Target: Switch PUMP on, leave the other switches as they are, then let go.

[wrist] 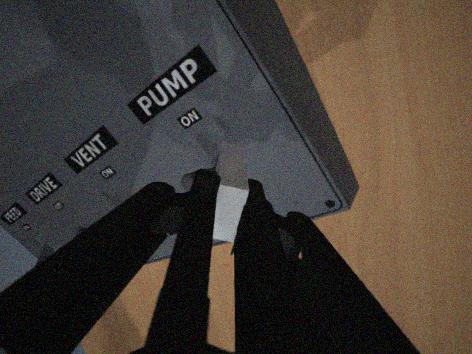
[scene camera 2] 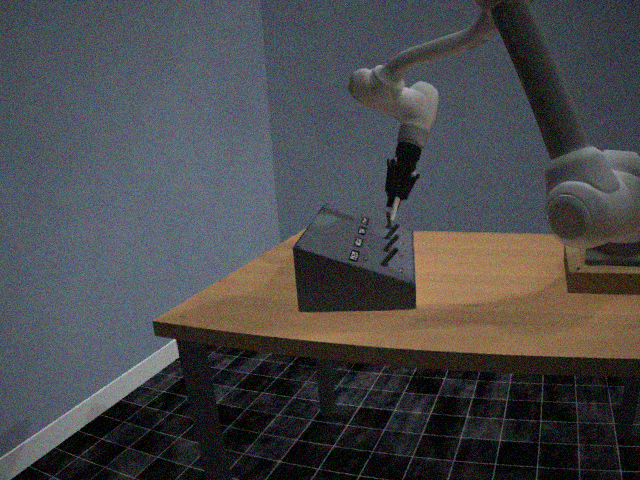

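Where they show: gripper, fingertip midpoint: (wrist: 228, 163) (scene camera 2: 388, 219); arm's base, link origin: (scene camera 2: 616, 256).
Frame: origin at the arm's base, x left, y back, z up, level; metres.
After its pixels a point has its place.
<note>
The dark sloped switch box (scene camera 2: 356, 289) {x 0.351, y -0.596, z -0.001 m} (wrist: 280, 175) {x -0.120, y -0.652, z 0.022 m} stands on the table. Its PUMP label (wrist: 172, 84) {x -0.064, y -0.732, z 0.056 m} and the ON mark (wrist: 189, 118) {x -0.066, y -0.706, z 0.047 m} below it show in the wrist view. The PUMP lever (scene camera 2: 388, 218) {x -0.073, y -0.663, z 0.061 m} is the rearmost one in the scene view and leans differently from the other three, toward the labels. In the wrist view it is mostly hidden behind the left finger. My gripper (scene camera 2: 393, 206) (wrist: 228, 163) {x -0.095, y -0.670, z 0.052 m} is shut with nothing held. Its pale tip is low over the panel, close beside the PUMP lever; contact cannot be told.
The other levers (scene camera 2: 391, 242) {x 0.152, y -0.580, z 0.053 m} lean toward the low edge of the box. The VENT label (wrist: 90, 149) {x 0.052, y -0.697, z 0.056 m}, DRIVE label (wrist: 43, 188) {x 0.167, y -0.661, z 0.056 m} and FEED label (wrist: 12, 214) {x 0.286, y -0.625, z 0.056 m} lie left of PUMP. The wooden table (scene camera 2: 480, 320) {x 0.345, y -0.319, z -0.054 m} bears the box and the arm's base (scene camera 2: 599, 281) {x 0.145, y -0.053, z -0.022 m}.
</note>
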